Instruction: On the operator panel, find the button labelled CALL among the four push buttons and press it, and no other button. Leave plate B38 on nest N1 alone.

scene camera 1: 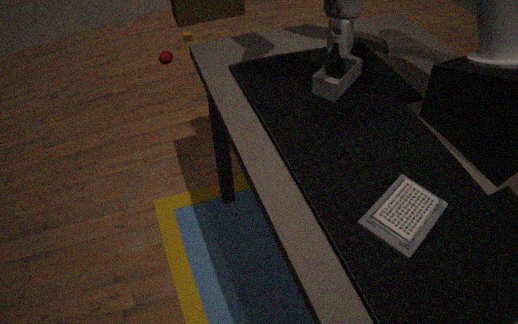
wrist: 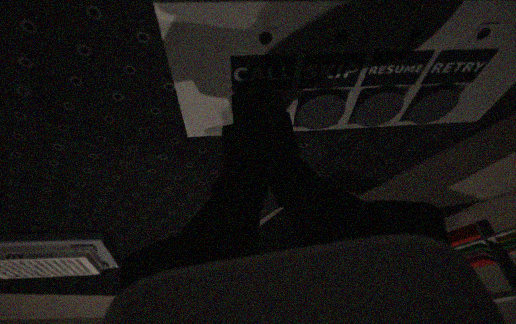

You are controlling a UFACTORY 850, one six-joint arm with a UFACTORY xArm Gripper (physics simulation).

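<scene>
The operator panel point(scene camera 1: 325, 90) point(wrist: 205, 115) is a pale box on the dark mat. In the wrist view its labels read CALL point(wrist: 242, 75), SKIP point(wrist: 345, 73), RESUME point(wrist: 395, 70) and RETRY point(wrist: 457, 68). Round dark buttons show under SKIP point(wrist: 321, 110), RESUME point(wrist: 379, 107) and RETRY point(wrist: 434, 105). My gripper point(scene camera 1: 334, 71) point(wrist: 256, 112) is shut and empty, its tips over the place below CALL. The fingers hide the CALL button; contact cannot be told. A pale plate point(scene camera 1: 407, 207) point(wrist: 45, 268) sits on a grey nest point(scene camera 1: 412, 248) point(wrist: 108, 259); its marking is unreadable.
The black robot pedestal point(scene camera 1: 470, 115) stands at the right of the mat point(scene camera 1: 350, 160). The table's pale edge point(scene camera 1: 280, 200) runs along the left. A red ball point(scene camera 1: 165, 57) and a yellow block point(scene camera 1: 187, 37) lie on the floor. Red and green items point(wrist: 480, 247) show at the wrist view's right.
</scene>
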